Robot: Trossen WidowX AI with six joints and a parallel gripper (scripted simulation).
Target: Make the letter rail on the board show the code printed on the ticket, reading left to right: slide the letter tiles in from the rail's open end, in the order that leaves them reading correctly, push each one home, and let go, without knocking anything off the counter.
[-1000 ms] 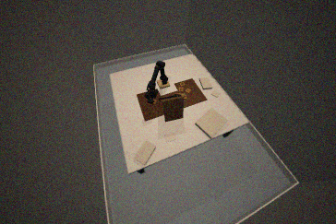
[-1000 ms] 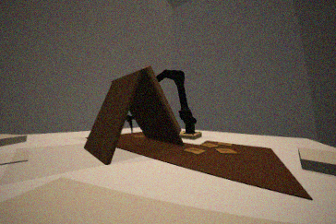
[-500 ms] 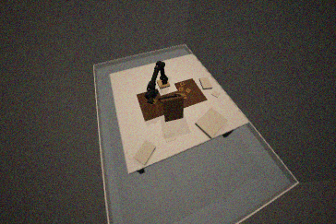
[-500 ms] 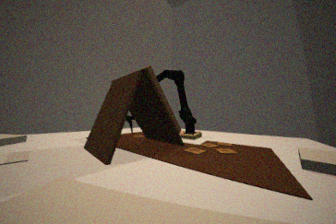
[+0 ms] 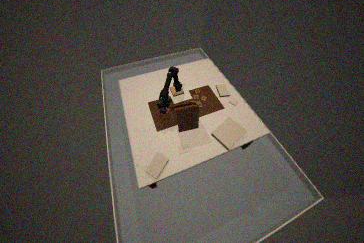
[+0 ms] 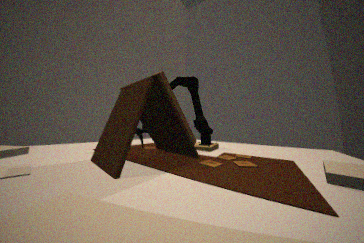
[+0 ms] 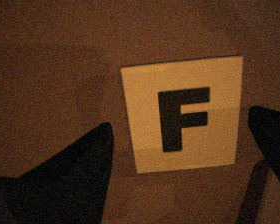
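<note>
The white ticket is 12 cm to the left of my gripper tip, 8 cm above it and 5 cm ahead of it. The rest, counted from my gripper tip: pale slip 46 cm ahead, 5 cm to the left; brown mat 22 cm to the left, 3 cm behind.
</note>
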